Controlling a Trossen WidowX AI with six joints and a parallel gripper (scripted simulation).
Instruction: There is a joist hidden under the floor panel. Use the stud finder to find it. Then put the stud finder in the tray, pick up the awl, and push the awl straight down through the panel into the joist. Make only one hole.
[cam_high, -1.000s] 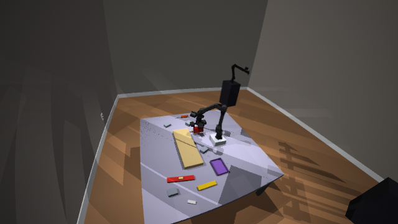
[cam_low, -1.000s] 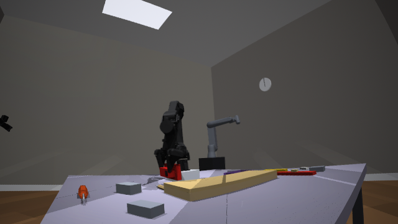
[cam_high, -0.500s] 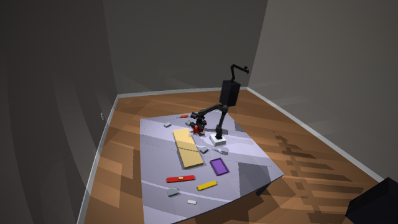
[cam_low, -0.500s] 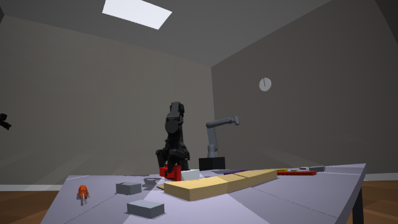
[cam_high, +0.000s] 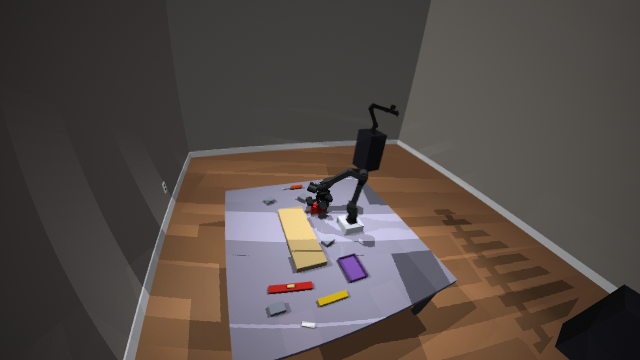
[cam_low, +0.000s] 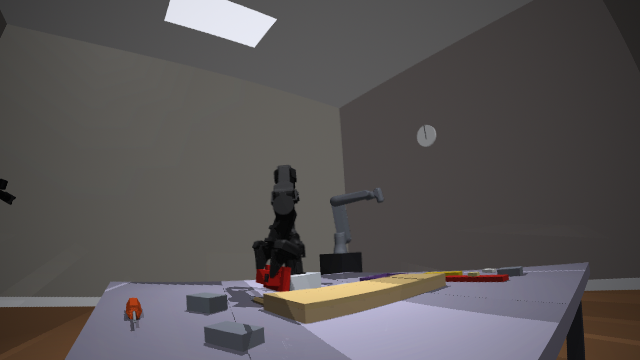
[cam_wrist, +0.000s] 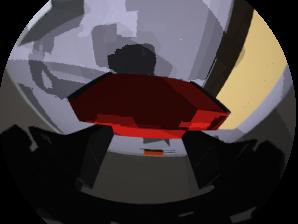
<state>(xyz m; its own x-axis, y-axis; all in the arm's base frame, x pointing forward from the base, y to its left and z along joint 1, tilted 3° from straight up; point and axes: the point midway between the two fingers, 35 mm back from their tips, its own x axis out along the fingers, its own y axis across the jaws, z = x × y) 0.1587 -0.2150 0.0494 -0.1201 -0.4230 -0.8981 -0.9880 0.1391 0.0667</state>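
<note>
My gripper tip is 20 mm short of the red stud finder. Also, from my gripper tip: orange-handled tool 80 mm ahead, 360 mm to the right, 60 mm below; awl 30 mm to the right, 70 mm below; purple tray 40 mm ahead, 530 mm to the left, 60 mm below.
</note>
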